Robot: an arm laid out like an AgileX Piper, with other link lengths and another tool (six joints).
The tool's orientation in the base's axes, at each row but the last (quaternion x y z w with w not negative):
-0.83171 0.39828 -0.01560 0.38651
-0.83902 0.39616 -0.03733 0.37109
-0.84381 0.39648 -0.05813 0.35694
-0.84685 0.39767 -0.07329 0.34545
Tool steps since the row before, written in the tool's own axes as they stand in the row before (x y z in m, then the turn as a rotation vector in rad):
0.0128 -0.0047 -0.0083 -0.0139 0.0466 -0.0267
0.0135 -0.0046 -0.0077 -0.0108 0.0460 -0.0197
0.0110 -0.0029 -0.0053 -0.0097 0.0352 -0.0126
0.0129 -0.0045 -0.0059 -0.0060 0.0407 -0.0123
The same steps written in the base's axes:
0.0090 -0.0121 0.0053 -0.0487 -0.0254 -0.0079
0.0094 -0.0120 0.0054 -0.0437 -0.0231 -0.0133
0.0073 -0.0095 0.0038 -0.0335 -0.0153 -0.0117
0.0091 -0.0104 0.0054 -0.0343 -0.0202 -0.0160

